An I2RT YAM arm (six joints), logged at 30 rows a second.
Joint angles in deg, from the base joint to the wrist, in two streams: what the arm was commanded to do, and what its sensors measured. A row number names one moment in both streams.
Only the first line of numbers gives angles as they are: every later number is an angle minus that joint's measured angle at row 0.
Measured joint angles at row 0: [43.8 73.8 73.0 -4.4 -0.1 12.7]
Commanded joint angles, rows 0 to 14: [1.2 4.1 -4.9 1.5 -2.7 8.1]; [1.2 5.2 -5.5 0.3 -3.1 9.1]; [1.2 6.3 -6.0 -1.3 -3.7 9.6]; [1.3 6.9 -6.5 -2.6 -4.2 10.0]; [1.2 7.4 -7.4 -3.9 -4.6 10.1]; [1.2 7.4 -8.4 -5.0 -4.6 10.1]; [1.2 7.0 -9.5 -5.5 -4.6 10.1]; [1.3 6.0 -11.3 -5.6 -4.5 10.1]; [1.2 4.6 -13.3 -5.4 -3.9 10.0]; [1.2 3.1 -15.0 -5.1 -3.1 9.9]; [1.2 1.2 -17.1 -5.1 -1.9 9.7]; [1.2 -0.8 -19.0 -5.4 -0.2 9.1]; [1.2 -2.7 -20.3 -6.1 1.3 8.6]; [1.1 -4.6 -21.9 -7.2 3.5 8.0]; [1.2 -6.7 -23.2 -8.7 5.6 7.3]
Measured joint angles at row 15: [1.3 -1.2 -19.8 -6.0 -0.2 8.0]
